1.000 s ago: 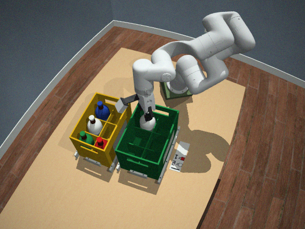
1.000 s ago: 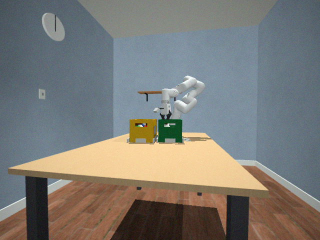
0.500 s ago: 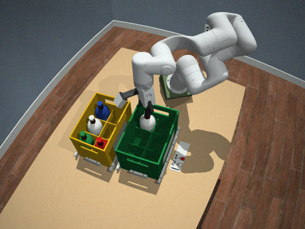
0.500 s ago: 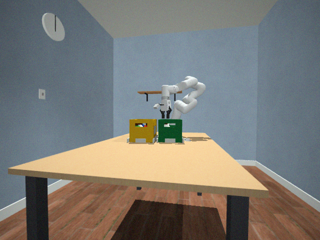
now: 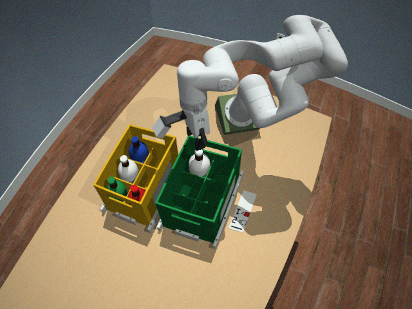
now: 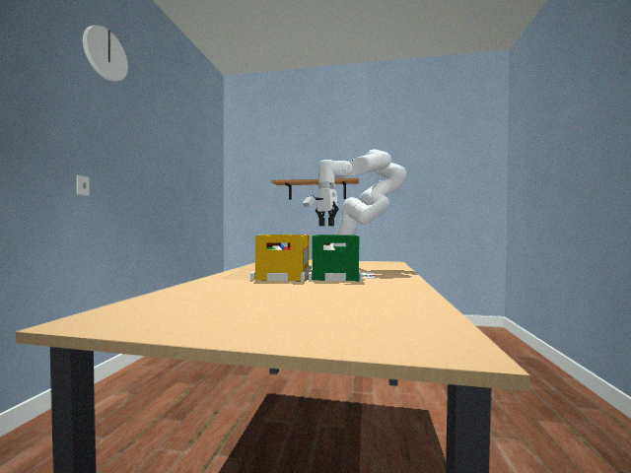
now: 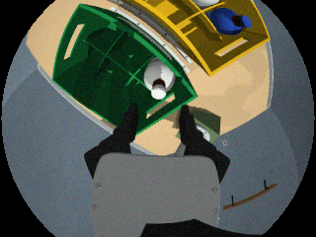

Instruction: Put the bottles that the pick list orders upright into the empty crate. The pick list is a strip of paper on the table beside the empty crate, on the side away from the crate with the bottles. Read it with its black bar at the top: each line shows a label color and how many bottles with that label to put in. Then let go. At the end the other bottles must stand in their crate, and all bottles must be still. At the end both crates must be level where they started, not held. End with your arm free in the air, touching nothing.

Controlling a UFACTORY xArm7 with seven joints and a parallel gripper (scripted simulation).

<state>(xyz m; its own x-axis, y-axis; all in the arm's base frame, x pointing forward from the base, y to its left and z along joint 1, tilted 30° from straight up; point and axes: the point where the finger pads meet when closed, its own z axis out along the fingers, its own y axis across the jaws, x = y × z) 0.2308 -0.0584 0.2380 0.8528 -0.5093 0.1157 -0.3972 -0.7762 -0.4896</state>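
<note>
Right now the yellow crate is 16 cm ahead of my hand, 15 cm below it and 13 cm to the right of it. The rest, counted from my hand: red-labelled bottle (23 cm ahead, 15 cm below, 6 cm to the right); green crate (15 cm below, 7 cm to the left, 7 cm ahead); blue bottle (20 cm to the right, 15 cm below, 10 cm ahead).
</note>
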